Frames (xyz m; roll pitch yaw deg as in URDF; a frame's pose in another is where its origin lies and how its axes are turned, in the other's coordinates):
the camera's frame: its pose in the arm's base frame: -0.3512 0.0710 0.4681 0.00 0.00 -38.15
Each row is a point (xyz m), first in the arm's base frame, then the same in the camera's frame.
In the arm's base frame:
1: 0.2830 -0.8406 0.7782
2: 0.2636 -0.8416 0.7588
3: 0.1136 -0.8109 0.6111
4: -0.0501 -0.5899 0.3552
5: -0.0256 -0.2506 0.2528
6: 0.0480 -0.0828 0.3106
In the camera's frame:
1: 1.0618 -0.3251 0.3101
2: 1.0472 -0.3379 0.2907
3: 0.9103 -0.4064 0.1430
4: 0.6450 -0.3337 -0.1129
5: 0.4547 -0.0518 -0.2153
6: 0.4089 0.1256 -0.1575

